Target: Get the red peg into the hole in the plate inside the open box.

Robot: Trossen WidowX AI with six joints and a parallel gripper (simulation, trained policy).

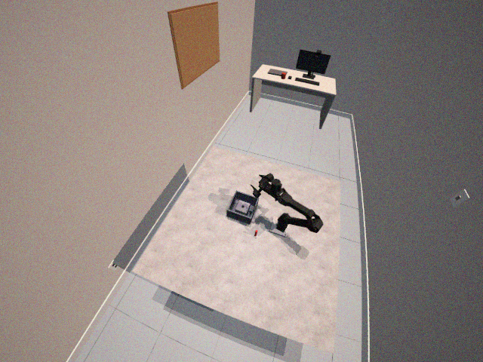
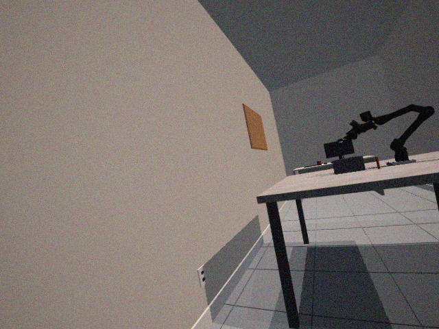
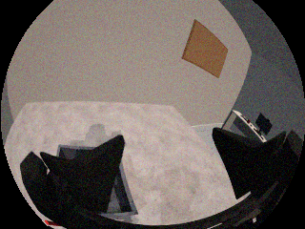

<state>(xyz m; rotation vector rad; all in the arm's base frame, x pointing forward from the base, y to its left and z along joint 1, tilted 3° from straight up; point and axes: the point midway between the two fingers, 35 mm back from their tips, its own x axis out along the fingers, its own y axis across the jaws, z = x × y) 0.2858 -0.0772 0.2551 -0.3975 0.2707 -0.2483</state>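
Now: gripper tip 170 mm past the red peg, 250 mm to the right of it and 230 mm above it. The rest, counted from my gripper tip: light plate 10 mm ahead, 120 mm to the left, 230 mm below; then dark box 10 mm ahead, 120 mm to the left, 250 mm below.
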